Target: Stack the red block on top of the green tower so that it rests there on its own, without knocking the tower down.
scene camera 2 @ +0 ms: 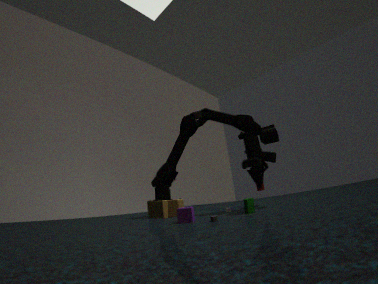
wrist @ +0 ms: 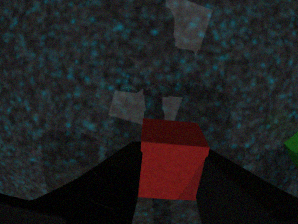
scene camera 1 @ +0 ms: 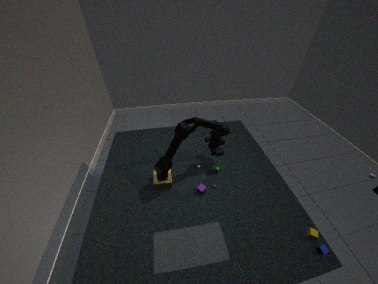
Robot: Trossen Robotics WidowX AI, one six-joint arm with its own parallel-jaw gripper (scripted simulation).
Scene:
my gripper: holds a red block (wrist: 173, 152)

